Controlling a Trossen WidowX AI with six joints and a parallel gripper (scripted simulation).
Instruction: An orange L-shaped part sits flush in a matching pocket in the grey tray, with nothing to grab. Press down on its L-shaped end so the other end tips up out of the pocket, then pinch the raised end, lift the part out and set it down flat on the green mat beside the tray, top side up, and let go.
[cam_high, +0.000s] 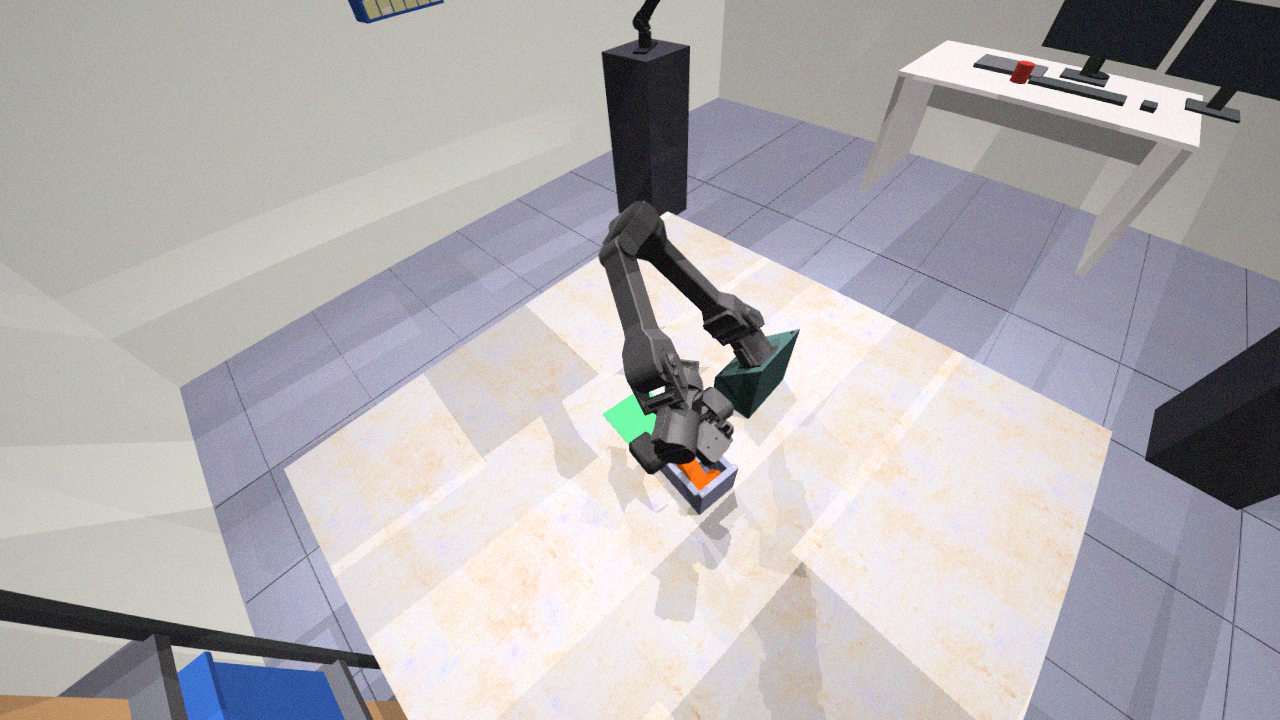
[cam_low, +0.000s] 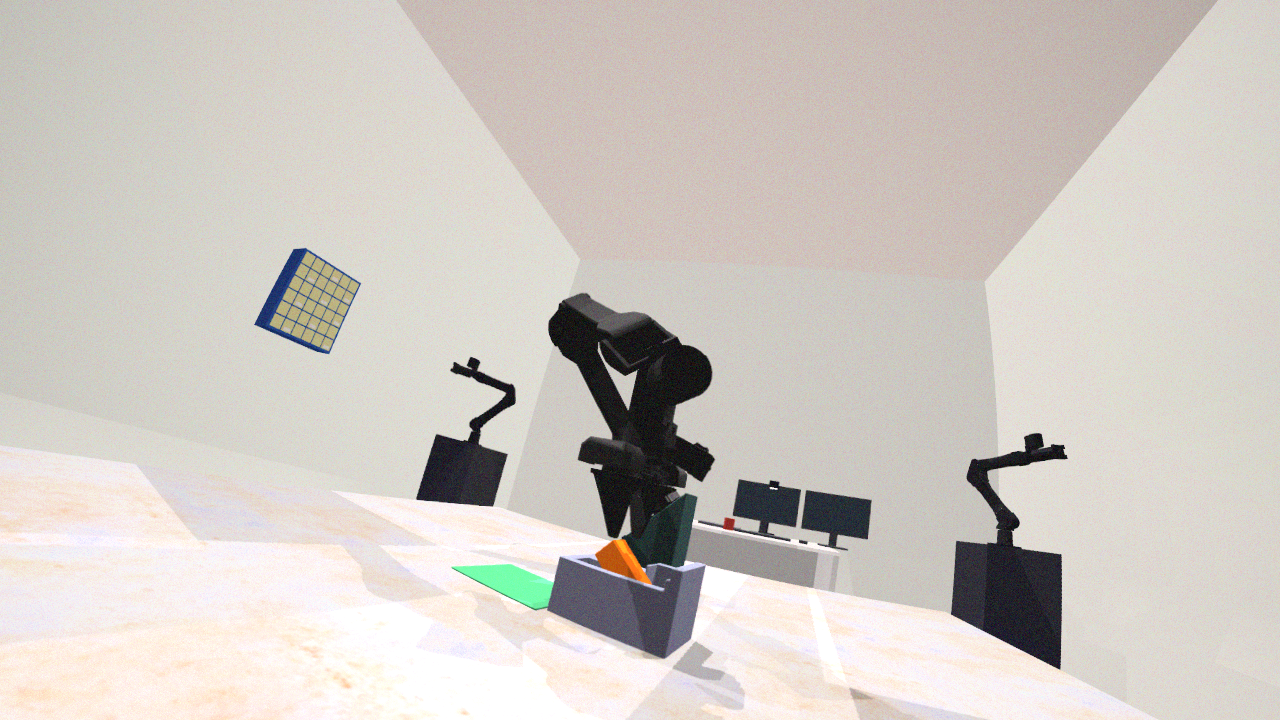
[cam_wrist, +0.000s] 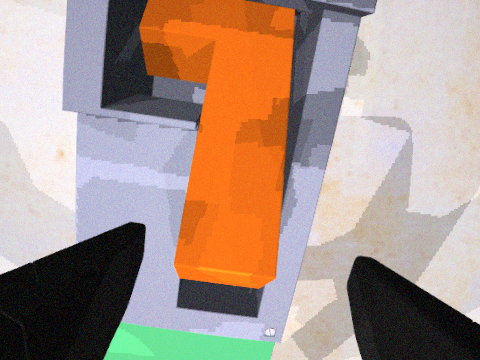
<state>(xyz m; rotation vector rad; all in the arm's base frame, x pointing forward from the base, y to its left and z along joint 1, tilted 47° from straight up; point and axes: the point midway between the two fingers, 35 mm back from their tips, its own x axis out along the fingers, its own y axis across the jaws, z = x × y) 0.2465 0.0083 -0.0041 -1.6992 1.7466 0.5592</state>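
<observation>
The orange L-shaped part is 20 mm behind my gripper tip, 40 mm to the left of it and 60 mm below it. Round my gripper tip: green mat (40 mm behind, 140 mm to the right, 120 mm below).
</observation>
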